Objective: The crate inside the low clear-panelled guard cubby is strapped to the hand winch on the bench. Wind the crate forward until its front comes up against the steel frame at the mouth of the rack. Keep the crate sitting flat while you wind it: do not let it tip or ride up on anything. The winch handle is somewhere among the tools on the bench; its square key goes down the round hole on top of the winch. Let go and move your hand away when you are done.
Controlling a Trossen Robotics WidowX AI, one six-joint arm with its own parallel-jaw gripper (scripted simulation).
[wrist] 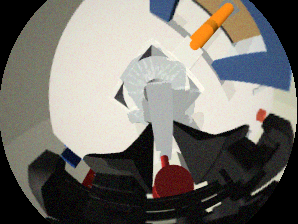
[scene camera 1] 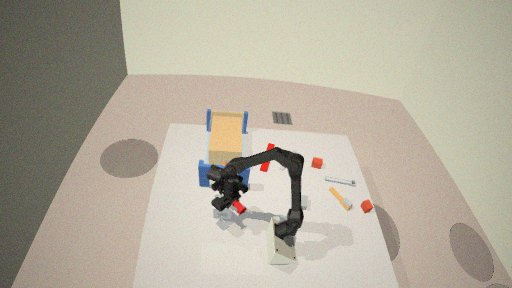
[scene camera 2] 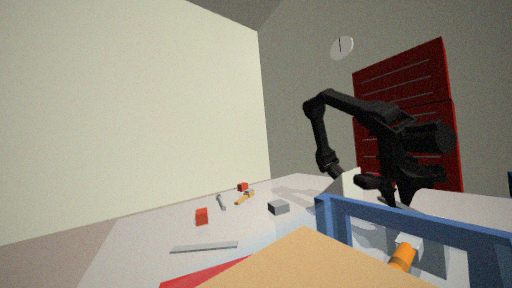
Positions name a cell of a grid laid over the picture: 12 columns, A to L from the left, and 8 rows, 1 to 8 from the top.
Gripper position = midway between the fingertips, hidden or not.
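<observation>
My gripper (scene camera 2: J6) is visible, in the wrist view too (wrist: G5). A red knob (wrist: G7) is visible as well.
</observation>
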